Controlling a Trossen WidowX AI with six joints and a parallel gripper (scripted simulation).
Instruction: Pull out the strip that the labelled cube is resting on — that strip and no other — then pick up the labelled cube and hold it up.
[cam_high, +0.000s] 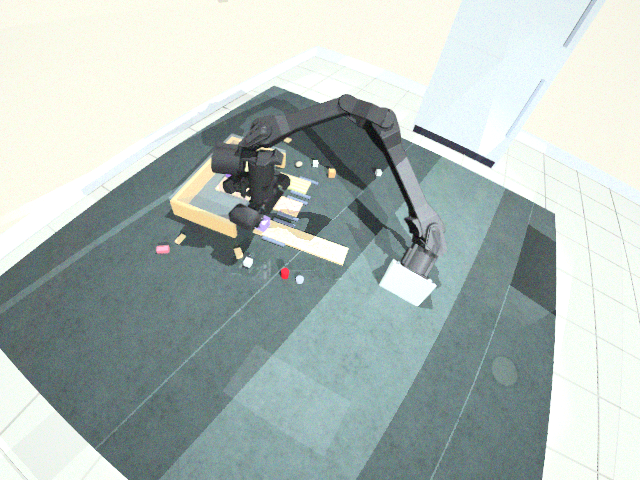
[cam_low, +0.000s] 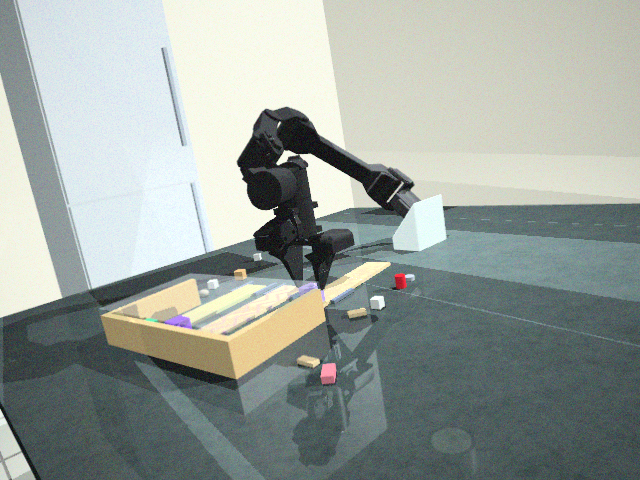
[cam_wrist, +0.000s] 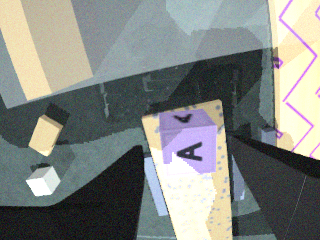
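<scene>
Now: gripper tip 10 mm above the labelled cube. From my gripper tip the other things lie so: cream strip (110 mm behind, 30 mm below, 20 mm to the right); then red cylinder (130 mm behind, 100 mm to the left, 20 mm below); then pink block (190 mm to the left, 170 mm ahead, 30 mm below).
</scene>
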